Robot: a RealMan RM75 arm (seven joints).
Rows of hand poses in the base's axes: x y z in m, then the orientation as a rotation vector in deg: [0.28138, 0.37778, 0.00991, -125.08, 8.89, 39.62]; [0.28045, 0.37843, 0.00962, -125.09, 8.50, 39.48]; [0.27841, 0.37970, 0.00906, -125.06, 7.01, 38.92]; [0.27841, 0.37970, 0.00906, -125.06, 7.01, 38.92]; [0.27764, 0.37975, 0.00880, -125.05, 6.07, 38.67]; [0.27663, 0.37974, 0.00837, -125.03, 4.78, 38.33]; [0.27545, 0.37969, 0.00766, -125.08, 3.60, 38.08]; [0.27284, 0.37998, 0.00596, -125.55, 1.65, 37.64]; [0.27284, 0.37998, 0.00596, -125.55, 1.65, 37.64]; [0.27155, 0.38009, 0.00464, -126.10, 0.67, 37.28]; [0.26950, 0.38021, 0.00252, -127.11, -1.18, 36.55]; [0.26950, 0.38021, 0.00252, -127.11, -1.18, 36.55]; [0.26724, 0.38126, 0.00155, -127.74, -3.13, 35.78]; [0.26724, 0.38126, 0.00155, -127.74, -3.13, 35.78]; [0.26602, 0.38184, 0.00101, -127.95, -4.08, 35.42]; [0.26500, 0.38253, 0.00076, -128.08, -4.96, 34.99]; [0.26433, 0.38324, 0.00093, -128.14, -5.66, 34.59]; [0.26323, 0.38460, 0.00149, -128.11, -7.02, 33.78]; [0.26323, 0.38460, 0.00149, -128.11, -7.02, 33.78]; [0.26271, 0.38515, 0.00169, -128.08, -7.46, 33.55]
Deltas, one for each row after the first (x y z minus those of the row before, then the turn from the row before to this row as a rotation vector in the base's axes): [-0.00093, 0.00065, -0.00029, 0.11, -0.23, 0.21]; [-0.00204, 0.00127, -0.00056, 0.49, -0.88, 0.79]; [0.00000, 0.00000, 0.00000, 0.00, 0.00, 0.00]; [-0.00077, 0.00005, -0.00026, 0.28, -0.48, 0.54]; [-0.00101, -0.00001, -0.00043, 0.38, -0.66, 0.75]; [-0.00118, -0.00005, -0.00071, 0.27, -0.58, 0.72]; [-0.00261, 0.00029, -0.00170, 0.07, -1.04, 1.27]; [0.00000, 0.00000, 0.00000, 0.00, 0.00, 0.00]; [-0.00129, 0.00011, -0.00132, -0.25, -0.68, 0.65]; [-0.00205, 0.00012, -0.00212, -0.45, -1.31, 1.19]; [0.00000, 0.00000, 0.00000, 0.00, 0.00, 0.00]; [-0.00226, 0.00105, -0.00097, -0.09, -1.29, 1.19]; [0.00000, 0.00000, 0.00000, 0.00, 0.00, 0.00]; [-0.00122, 0.00058, -0.00054, 0.04, -0.60, 0.57]; [-0.00102, 0.00069, -0.00025, 0.11, -0.60, 0.48]; [-0.00067, 0.00071, 0.00017, 0.14, -0.51, 0.36]; [-0.00110, 0.00136, 0.00056, 0.41, -0.99, 0.67]; [0.00000, 0.00000, 0.00000, 0.00, 0.00, 0.00]; [-0.00052, 0.00055, 0.00020, 0.14, -0.29, 0.23]
